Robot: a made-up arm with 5 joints. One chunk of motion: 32 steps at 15 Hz.
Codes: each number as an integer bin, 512 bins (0 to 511) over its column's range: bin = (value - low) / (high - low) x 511, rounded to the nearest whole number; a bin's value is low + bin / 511 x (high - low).
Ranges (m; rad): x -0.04..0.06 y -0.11..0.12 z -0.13..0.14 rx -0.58..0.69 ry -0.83..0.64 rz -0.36..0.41
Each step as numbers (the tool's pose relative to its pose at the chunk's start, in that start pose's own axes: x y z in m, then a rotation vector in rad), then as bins.
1 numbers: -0.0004 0.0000 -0.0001 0.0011 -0.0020 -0.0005
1 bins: 202 244 246 234 288 239
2 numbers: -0.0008 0.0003 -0.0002 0.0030 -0.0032 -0.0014
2 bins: 200 245 246 235 287 238
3 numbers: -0.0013 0.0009 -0.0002 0.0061 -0.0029 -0.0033
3 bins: 198 246 246 236 288 237
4 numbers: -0.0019 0.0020 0.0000 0.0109 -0.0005 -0.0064
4 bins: 195 249 246 238 288 235
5 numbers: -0.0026 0.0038 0.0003 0.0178 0.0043 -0.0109
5 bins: 191 253 247 241 290 232
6 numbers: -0.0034 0.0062 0.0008 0.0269 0.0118 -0.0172
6 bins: 187 258 248 244 293 227
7 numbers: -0.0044 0.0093 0.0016 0.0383 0.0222 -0.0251
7 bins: 182 265 249 249 296 222
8 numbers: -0.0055 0.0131 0.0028 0.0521 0.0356 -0.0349
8 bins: 176 273 251 254 301 216
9 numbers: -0.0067 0.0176 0.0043 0.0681 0.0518 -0.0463
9 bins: 170 283 254 261 307 208
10 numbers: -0.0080 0.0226 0.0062 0.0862 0.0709 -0.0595
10 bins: 164 295 258 268 313 199
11 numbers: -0.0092 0.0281 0.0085 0.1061 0.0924 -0.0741
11 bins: 157 307 262 276 321 190
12 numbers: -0.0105 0.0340 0.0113 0.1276 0.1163 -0.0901
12 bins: 151 320 267 285 329 179
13 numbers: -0.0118 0.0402 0.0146 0.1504 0.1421 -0.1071
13 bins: 144 334 274 294 338 168
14 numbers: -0.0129 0.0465 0.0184 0.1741 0.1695 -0.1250
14 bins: 138 348 281 303 347 156
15 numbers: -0.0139 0.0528 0.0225 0.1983 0.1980 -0.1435
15 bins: 133 362 289 313 357 144
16 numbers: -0.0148 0.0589 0.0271 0.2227 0.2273 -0.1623
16 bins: 129 375 297 323 368 131
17 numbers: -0.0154 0.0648 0.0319 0.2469 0.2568 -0.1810
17 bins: 126 388 306 333 378 119
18 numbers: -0.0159 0.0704 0.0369 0.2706 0.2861 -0.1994
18 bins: 123 401 316 342 388 107
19 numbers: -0.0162 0.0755 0.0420 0.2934 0.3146 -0.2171
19 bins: 122 412 326 351 398 95
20 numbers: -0.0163 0.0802 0.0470 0.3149 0.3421 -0.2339
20 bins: 121 423 335 360 407 84
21 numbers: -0.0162 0.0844 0.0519 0.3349 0.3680 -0.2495
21 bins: 122 432 344 368 416 73
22 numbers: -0.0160 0.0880 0.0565 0.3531 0.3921 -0.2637
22 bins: 123 440 353 375 425 64
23 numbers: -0.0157 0.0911 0.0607 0.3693 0.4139 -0.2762
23 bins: 124 447 361 382 432 56
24 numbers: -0.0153 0.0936 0.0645 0.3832 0.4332 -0.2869
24 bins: 126 452 368 388 439 49
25 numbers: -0.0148 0.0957 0.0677 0.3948 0.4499 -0.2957
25 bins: 129 457 374 392 445 43
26 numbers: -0.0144 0.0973 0.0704 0.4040 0.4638 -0.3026
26 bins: 131 461 379 396 450 38
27 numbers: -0.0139 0.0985 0.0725 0.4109 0.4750 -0.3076
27 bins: 133 463 383 399 454 35
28 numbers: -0.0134 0.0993 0.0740 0.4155 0.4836 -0.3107
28 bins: 136 465 386 401 457 33
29 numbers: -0.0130 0.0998 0.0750 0.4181 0.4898 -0.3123
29 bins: 138 466 388 402 459 32
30 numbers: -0.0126 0.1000 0.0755 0.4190 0.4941 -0.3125
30 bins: 140 467 389 402 460 32
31 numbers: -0.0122 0.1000 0.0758 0.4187 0.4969 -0.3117
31 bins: 142 467 389 402 461 32
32 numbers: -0.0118 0.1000 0.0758 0.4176 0.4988 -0.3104
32 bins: 144 467 389 401 462 33
